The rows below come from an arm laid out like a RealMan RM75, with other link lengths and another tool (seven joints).
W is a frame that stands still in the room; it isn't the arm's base.
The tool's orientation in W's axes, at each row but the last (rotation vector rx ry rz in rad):
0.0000 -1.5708 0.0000
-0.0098 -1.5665 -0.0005
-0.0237 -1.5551 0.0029
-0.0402 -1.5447 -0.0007
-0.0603 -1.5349 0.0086
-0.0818 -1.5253 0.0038
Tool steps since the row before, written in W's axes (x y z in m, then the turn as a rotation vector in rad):
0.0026 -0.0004 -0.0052 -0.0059 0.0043 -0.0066
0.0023 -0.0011 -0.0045 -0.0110 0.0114 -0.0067
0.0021 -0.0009 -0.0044 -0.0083 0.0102 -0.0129
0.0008 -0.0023 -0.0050 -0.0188 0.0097 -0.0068
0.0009 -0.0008 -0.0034 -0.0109 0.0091 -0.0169
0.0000 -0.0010 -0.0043 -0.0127 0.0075 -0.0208
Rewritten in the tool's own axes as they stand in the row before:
-0.0052 -0.0004 -0.0026 -0.0066 0.0043 0.0059
-0.0045 -0.0011 -0.0023 -0.0067 0.0114 0.0110
-0.0044 -0.0008 -0.0022 -0.0129 0.0103 0.0082
-0.0050 -0.0022 -0.0010 -0.0070 0.0094 0.0189
-0.0034 -0.0006 -0.0010 -0.0169 0.0095 0.0106
-0.0043 -0.0008 -0.0002 -0.0209 0.0080 0.0122

